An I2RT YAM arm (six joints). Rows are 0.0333 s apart.
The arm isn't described. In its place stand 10 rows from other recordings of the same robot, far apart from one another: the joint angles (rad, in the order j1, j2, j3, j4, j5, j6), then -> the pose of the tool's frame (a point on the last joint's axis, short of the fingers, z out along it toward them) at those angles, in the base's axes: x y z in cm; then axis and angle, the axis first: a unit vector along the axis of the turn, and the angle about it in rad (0 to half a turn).
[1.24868 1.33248 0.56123 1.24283 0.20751 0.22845] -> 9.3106, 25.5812, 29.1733, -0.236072, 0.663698, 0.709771, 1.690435
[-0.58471 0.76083 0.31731 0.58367 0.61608 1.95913] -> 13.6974, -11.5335, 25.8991, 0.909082, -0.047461, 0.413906, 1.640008
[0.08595 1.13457 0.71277 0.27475 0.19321 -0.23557] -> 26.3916, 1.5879, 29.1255, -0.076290, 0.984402, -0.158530, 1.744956
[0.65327 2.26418 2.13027 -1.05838 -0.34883 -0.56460] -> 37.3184, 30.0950, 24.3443, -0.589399, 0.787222, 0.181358, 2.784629
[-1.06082 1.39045 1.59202 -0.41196 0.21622 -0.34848] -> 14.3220, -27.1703, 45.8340, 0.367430, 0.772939, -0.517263, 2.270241
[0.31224 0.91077 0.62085 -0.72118 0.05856 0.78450] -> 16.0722, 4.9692, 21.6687, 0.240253, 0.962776, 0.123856, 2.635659
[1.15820 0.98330 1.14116 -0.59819 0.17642 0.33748] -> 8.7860, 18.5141, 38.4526, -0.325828, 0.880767, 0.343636, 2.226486
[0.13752 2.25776 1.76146 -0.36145 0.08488 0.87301] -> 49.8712, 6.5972, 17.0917, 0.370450, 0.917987, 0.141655, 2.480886
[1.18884 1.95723 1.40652 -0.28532 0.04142 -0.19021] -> 16.2811, 40.1368, 19.9658, -0.621487, 0.766100, 0.163844, 2.480606
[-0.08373 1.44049 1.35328 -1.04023 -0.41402 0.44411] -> 28.0930, -0.9205, 31.7410, 0.208673, 0.948194, 0.239550, 2.788247
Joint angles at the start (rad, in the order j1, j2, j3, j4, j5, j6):
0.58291 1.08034 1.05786 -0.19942 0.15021 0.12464
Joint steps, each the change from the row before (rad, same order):
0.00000 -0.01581 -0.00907 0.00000 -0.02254 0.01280
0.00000 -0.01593 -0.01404 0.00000 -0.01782 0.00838
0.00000 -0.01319 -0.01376 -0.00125 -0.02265 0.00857
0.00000 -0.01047 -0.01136 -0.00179 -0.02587 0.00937
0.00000 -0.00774 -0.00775 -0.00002 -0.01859 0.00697
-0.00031 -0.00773 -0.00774 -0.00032 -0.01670 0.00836
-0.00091 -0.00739 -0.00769 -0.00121 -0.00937 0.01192
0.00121 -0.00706 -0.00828 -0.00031 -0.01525 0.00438
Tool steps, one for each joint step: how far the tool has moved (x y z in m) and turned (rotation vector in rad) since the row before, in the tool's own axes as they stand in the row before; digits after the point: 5 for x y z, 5 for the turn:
0.00050 0.00016 -0.00383 -0.02322 -0.00367 0.01373
0.00217 -0.00009 -0.00332 -0.01791 0.00066 0.00860
0.00273 0.00014 -0.00250 -0.02212 0.00518 0.00839
0.00248 0.00038 -0.00192 -0.02512 0.00674 0.00917
0.00150 0.00033 -0.00147 -0.01833 0.00312 0.00697
0.00152 0.00020 -0.00146 -0.01609 0.00318 0.00842
0.00160 -0.00020 -0.00135 -0.00806 0.00305 0.01209
0.00189 0.00045 -0.00119 -0.01583 0.00465 0.00410

